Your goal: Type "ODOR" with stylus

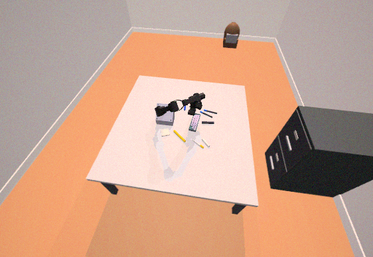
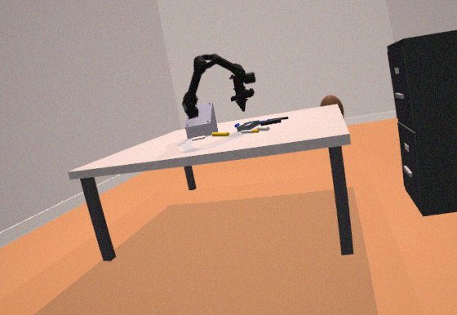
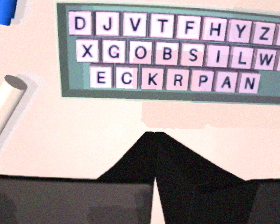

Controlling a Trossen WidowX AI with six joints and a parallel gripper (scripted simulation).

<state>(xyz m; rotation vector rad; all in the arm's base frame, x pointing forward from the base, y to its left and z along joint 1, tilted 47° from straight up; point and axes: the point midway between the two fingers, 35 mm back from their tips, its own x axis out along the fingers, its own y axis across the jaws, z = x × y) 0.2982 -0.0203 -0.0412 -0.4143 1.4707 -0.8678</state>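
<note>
The blue stylus is 8 cm behind my gripper tip, 19 cm to the left of it and 9 cm below it. The rest, counted from my gripper tip: notepad: 26 cm behind, 16 cm to the right, 9 cm below; black marker: 15 cm ahead, 5 cm to the right, 8 cm below; yellow pencil: 12 cm behind, 21 cm to the right, 9 cm below.
</note>
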